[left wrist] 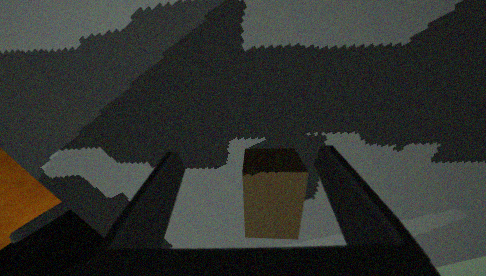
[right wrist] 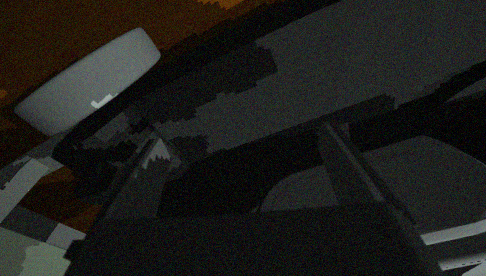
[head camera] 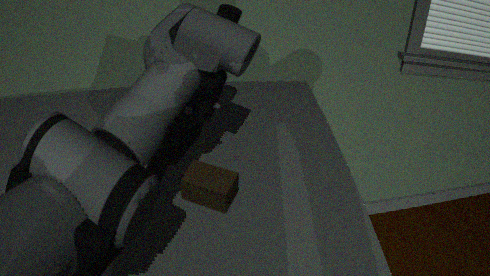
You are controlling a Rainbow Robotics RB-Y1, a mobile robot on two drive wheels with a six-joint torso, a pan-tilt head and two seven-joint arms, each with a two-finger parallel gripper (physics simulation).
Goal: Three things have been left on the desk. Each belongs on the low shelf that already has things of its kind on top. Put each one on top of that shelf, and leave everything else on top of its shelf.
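Places are measured from the robot's base along level axes (x back, y right, z up), in centimetres.
Pixels of known places: left gripper, between the fingertips: (left wrist: 248,157) (head camera: 167,165); right gripper, between the fingertips: (right wrist: 240,141).
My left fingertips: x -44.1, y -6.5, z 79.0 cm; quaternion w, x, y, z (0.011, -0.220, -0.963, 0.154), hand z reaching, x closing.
For each thing: its top centre in the pictures, then the offset to it from my left fingertips. "spot": a spot on its surface instead. Level surfaces: height alone.
- brown box-shaped block, centre of its top: (left wrist: 272,209) (head camera: 209,176) dx +1.0, dy +7.3, dz -1.9 cm
- grey desk, height of its surface: dz -6.9 cm
- blinded window, a spot on its surface: (head camera: 460,27) spot: dx -46.6, dy +95.4, dz +16.8 cm
- Orange-brown floor, height of its surface: dz -78.9 cm
A brown box-shaped block (head camera: 210,186) (left wrist: 273,205) lies on the grey desk (head camera: 255,240) (left wrist: 210,215). In the left wrist view it shows between the two fingers of my left gripper (left wrist: 250,150), which is open and holds nothing; whether the fingers reach down beside the block cannot be told. In the head camera my left fingers are hidden behind the arm. My right gripper (right wrist: 240,141) is open and empty, in front of dark grey and black robot parts. The low shelves do not show in the views.
In the head camera my left arm (head camera: 150,105) reaches over the desk and hides its left part. A green wall (head camera: 360,125) stands behind the desk, with a blinded window (head camera: 460,27) at the upper right. Orange-brown floor (head camera: 440,235) (left wrist: 22,195) shows beside the desk.
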